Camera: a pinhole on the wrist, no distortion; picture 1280 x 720 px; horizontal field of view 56.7 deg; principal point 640.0 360.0 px. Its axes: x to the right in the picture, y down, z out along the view. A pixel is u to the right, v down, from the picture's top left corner.
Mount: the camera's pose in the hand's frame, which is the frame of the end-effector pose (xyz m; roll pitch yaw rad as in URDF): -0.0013 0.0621 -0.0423 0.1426 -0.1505 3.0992
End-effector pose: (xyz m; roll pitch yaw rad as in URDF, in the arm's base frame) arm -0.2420 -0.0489 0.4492 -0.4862 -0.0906 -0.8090
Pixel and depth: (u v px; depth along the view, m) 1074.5 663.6 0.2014
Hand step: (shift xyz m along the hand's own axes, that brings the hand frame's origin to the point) -0.0442 0.0415 0.1731
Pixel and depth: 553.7 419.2 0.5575
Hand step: 0.1242 0.1085 0.5011
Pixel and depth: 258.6 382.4 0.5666
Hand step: 0.2659 0.1208 0.4864
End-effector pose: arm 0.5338 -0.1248 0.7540 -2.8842 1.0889 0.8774
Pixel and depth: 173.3 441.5 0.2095
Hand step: 0.1122 0.0728 0.1524
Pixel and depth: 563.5 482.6 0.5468
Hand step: 0.1167 0.0789 0.4955
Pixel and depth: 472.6 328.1 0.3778
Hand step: 0.1099 0.1212 0.3180
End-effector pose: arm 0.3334 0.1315 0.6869 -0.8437 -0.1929 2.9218
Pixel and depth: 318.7 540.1 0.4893
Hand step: 0.2036 0.0494 0.4271
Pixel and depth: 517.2 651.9 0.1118
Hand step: 0.0268 0.0496 0.0692
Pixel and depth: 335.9 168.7 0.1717
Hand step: 0.0692 0.1110 0.1152
